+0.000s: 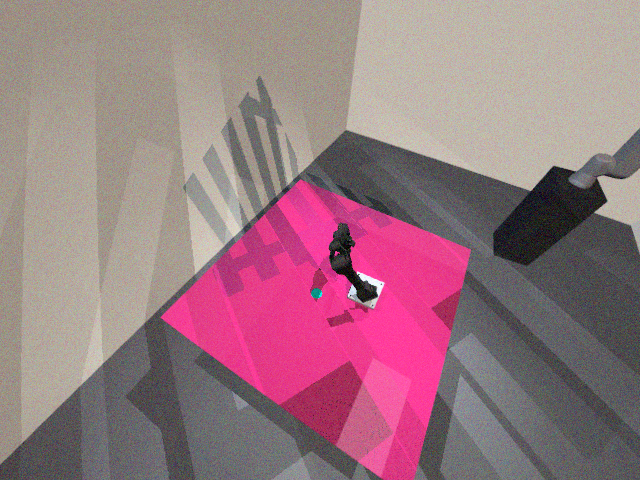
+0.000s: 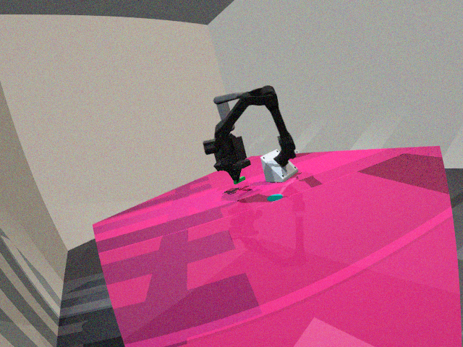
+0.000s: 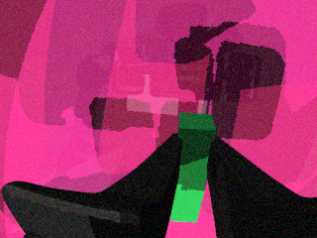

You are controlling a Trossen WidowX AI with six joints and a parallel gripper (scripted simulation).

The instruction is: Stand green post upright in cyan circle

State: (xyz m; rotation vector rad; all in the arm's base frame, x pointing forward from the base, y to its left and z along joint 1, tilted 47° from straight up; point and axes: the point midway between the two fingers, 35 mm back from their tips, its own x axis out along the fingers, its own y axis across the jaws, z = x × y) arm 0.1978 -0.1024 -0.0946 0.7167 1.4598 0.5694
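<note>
The cyan circle lies 230 mm to the left of my gripper tip, 60 mm ahead of it and 40 mm below it. The rest, counted from my gripper tip: green post: 20 mm behind.
</note>
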